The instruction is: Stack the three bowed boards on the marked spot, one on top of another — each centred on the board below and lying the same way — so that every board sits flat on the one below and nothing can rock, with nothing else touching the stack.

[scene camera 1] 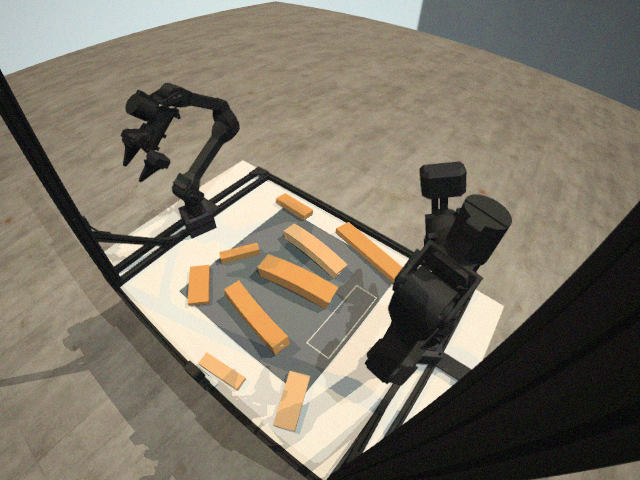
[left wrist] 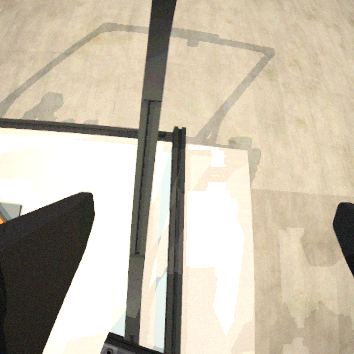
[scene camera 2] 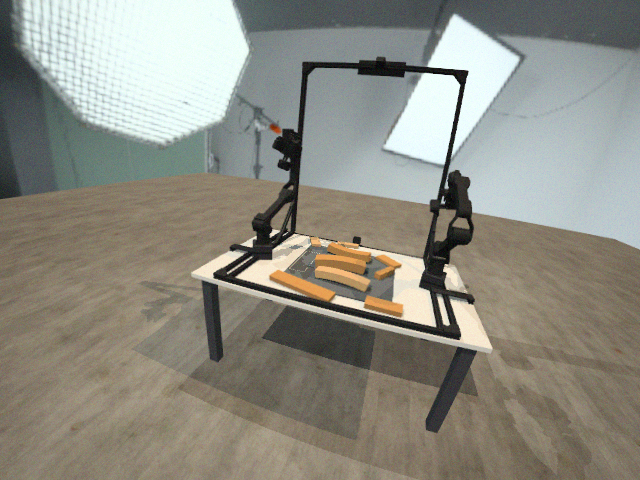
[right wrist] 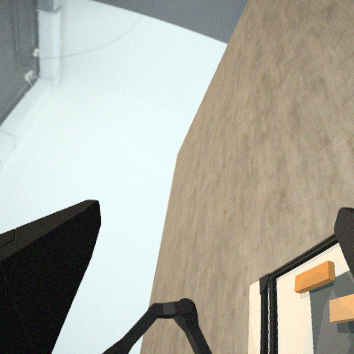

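Pixels of known places: left gripper, fingertip midpoint: (scene camera 1: 132, 173) (left wrist: 218, 209) (scene camera 2: 447, 216); right gripper, fingertip midpoint: (scene camera 2: 291, 152) (right wrist: 221, 216); left arm's base, link origin: (scene camera 1: 195, 210) (scene camera 2: 435, 272); right arm's base, link origin: (scene camera 2: 262, 242).
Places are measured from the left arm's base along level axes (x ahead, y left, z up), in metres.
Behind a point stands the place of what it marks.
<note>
Three bowed boards lie apart on the grey mat (scene camera 1: 305, 322) @(x 0.545, y 0.108, z -0.068 m). The pale board (scene camera 1: 314, 250) @(x 0.368, y 0.261, z -0.021 m) (scene camera 2: 342, 277) @(x 0.333, y 0.299, z -0.029 m) (right wrist: 342, 309) @(x 0.278, y 0.259, z -0.024 m) is nearest in scene camera 2. A thick orange board (scene camera 1: 297, 280) @(x 0.441, y 0.149, z -0.013 m) (scene camera 2: 340, 263) @(x 0.409, y 0.185, z -0.026 m) lies in the middle. Another orange board (scene camera 1: 256, 317) @(x 0.475, y -0.010, z -0.029 m) (scene camera 2: 348, 252) @(x 0.455, y 0.014, z -0.033 m) lies lower left in scene camera 1. The marked spot, a thin pale rectangle (scene camera 1: 332, 314), has no board on it. My left gripper (scene camera 1: 132, 173) @(x 0.025, y -0.156, z 0.247 m) (left wrist: 218, 209) @(x 0.025, y -0.156, z 0.247 m) is open and empty, high beyond the table's left side in scene camera 1. My right gripper (right wrist: 221, 216) @(x 0.688, y 0.265, z 0.457 m) is open and empty, raised; its fingers are hidden in scene camera 1.
A long straight board (scene camera 1: 372, 253) @(x 0.467, y 0.430, z -0.048 m) (scene camera 2: 302, 285) @(x 0.438, y 0.445, z -0.050 m) lies along the table edge. Short blocks (scene camera 1: 294, 206) @(x 0.134, y 0.335, z -0.047 m) (scene camera 1: 239, 252) @(x 0.228, y 0.061, z -0.042 m) (scene camera 1: 199, 284) @(x 0.267, y -0.102, z -0.052 m) (scene camera 1: 222, 370) @(x 0.552, y -0.161, z -0.055 m) (scene camera 1: 292, 400) @(x 0.718, y -0.050, z -0.054 m) lie around the mat. A black frame (scene camera 2: 379, 66) @(x 0.509, y -0.173, z 0.945 m) arches over the white table (scene camera 2: 413, 310) @(x 0.017, y 0.267, z -0.074 m).
</note>
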